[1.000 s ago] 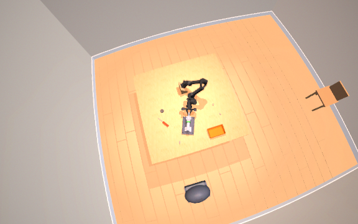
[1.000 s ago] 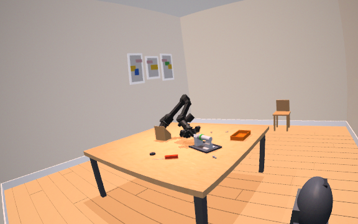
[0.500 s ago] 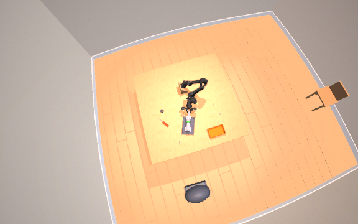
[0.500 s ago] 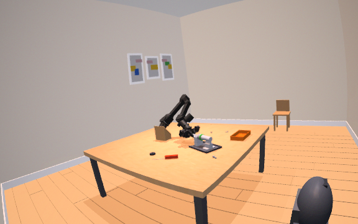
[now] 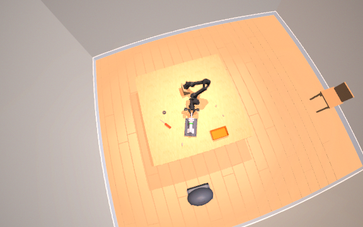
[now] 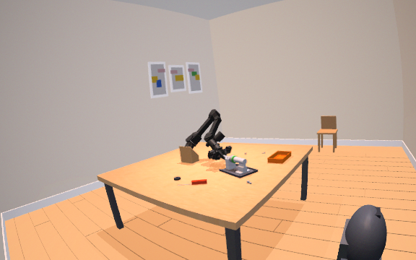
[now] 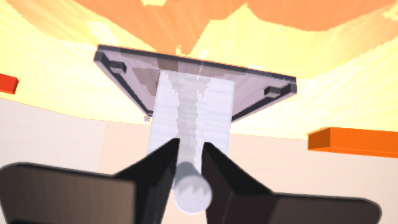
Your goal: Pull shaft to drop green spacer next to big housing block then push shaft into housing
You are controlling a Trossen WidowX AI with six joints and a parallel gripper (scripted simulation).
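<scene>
Now: gripper tip 30 mm short of the light grey shaft, 10 mm to the left of it and 20 mm below it. From my gripper tip the other things lie so: small green spacer 90 mm ahead, 40 mm to the right, 20 mm above; then small dark disc 180 mm behind, 310 mm to the right, 60 mm below; then red screwdriver 40 mm behind, 340 mm to the right, 60 mm below.
</scene>
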